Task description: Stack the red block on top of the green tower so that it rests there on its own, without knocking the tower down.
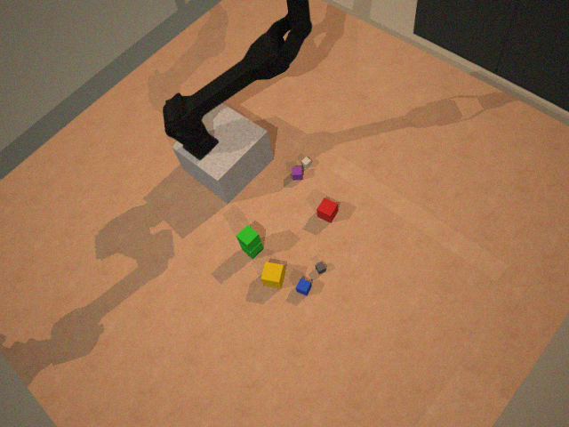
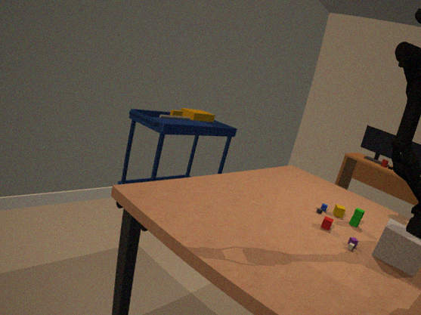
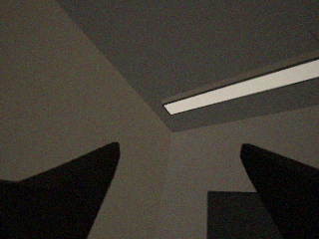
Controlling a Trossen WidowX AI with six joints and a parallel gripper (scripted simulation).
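My gripper tip is 77 cm above the red block, 23 cm short of it and 22 cm to the left of it. From my gripper tip the other things lie so: purple block: 78 cm below, 19 cm to the right, 11 cm ahead; then yellow block: 77 cm below, 42 cm to the right, 25 cm ahead; then small grey block: 78 cm below, 33 cm to the right, 31 cm ahead.
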